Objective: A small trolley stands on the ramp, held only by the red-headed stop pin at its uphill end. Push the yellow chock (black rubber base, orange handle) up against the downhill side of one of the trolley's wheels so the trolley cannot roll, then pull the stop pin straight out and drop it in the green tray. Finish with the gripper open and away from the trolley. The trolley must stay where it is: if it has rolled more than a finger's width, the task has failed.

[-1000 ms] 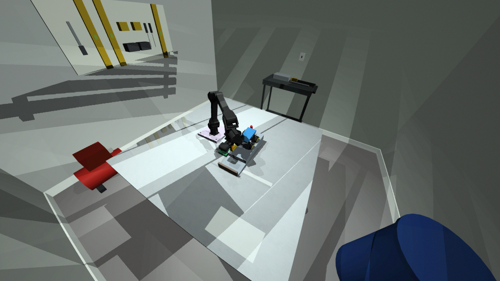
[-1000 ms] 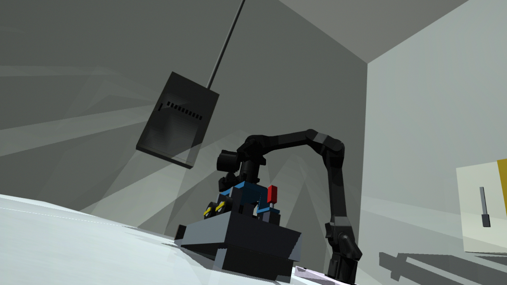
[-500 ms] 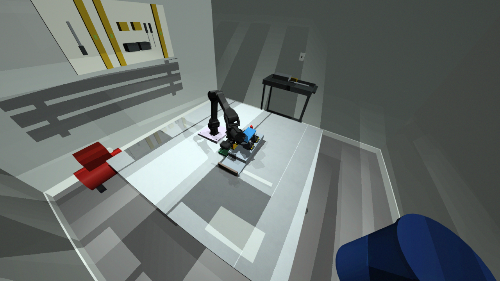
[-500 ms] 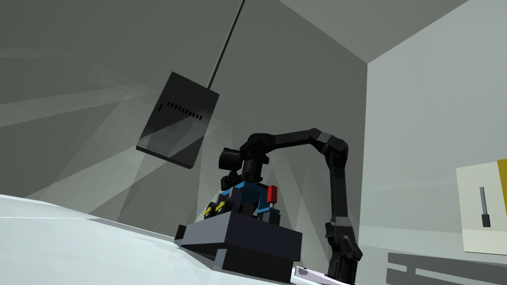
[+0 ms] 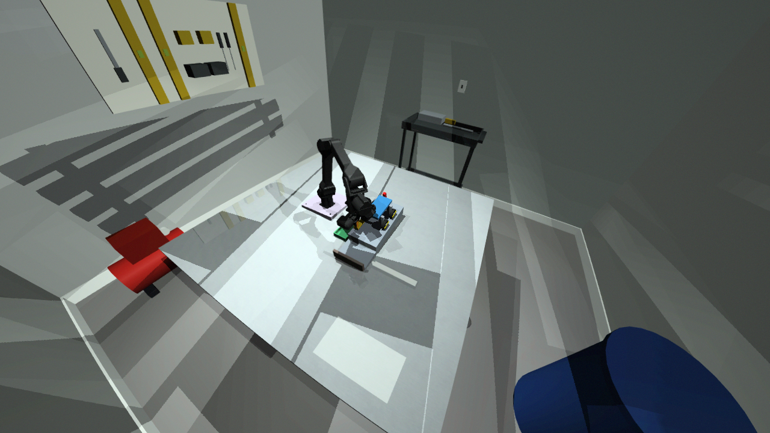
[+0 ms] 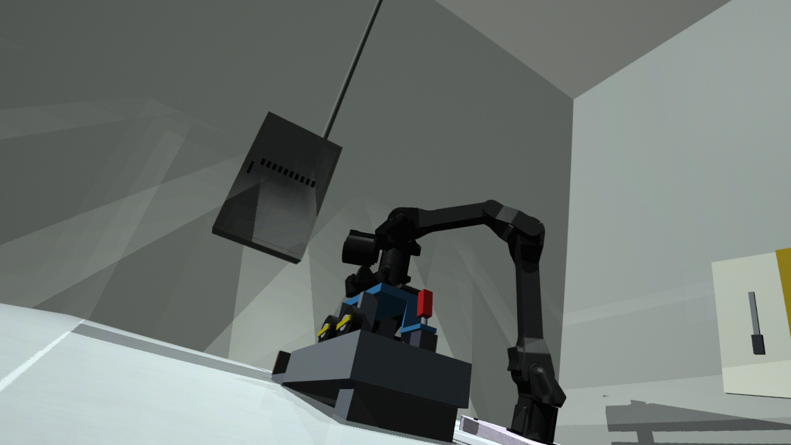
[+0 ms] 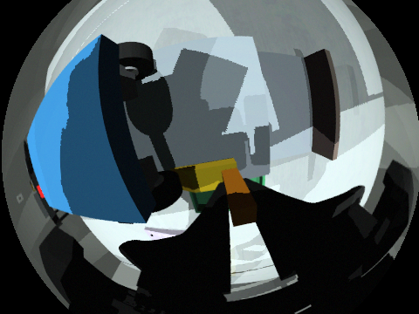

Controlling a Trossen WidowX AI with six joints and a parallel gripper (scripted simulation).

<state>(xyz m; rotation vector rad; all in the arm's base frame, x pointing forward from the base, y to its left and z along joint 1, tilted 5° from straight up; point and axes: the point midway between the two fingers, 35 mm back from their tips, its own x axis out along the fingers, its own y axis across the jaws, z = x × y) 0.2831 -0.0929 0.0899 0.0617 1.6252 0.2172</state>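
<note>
Right now the stop pin is 20 mm ahead of my gripper tip, 210 mm to the left of it and 40 mm above it. Round my gripper tip: green tray 60 mm behind, 100 mm below; grey ramp 50 mm ahead, 110 mm to the left, 40 mm below; blue trolley 50 mm ahead, 110 mm to the left, 20 mm above.
</note>
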